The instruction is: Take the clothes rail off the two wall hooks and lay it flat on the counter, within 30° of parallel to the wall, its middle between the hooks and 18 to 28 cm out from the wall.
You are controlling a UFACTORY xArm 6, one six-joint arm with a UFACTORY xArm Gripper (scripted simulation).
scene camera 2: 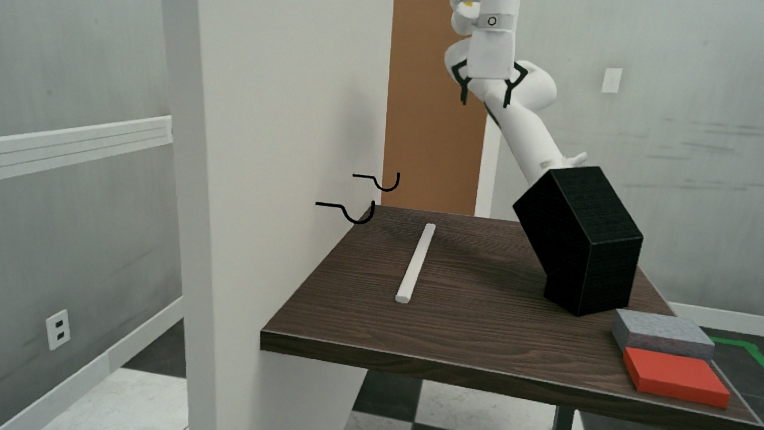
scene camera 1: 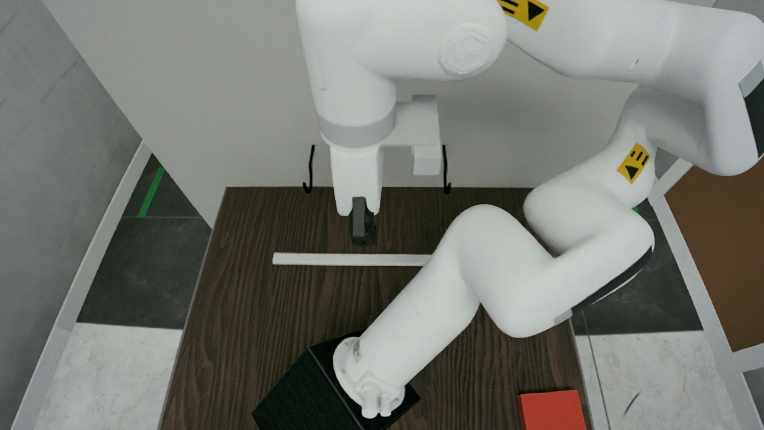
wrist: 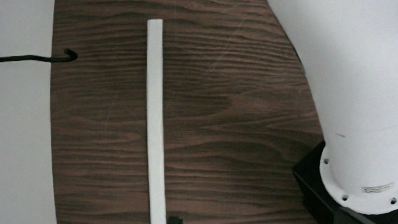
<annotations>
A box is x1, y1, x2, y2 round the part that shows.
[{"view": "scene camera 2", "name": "my gripper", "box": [451, 28, 527, 107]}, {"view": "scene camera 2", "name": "white clothes rail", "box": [395, 224, 435, 302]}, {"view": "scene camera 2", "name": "grey block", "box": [611, 308, 714, 365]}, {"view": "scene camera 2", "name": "red block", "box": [623, 347, 729, 407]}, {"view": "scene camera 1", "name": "my gripper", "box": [320, 121, 395, 246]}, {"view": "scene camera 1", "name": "white clothes rail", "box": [273, 253, 431, 265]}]
</annotations>
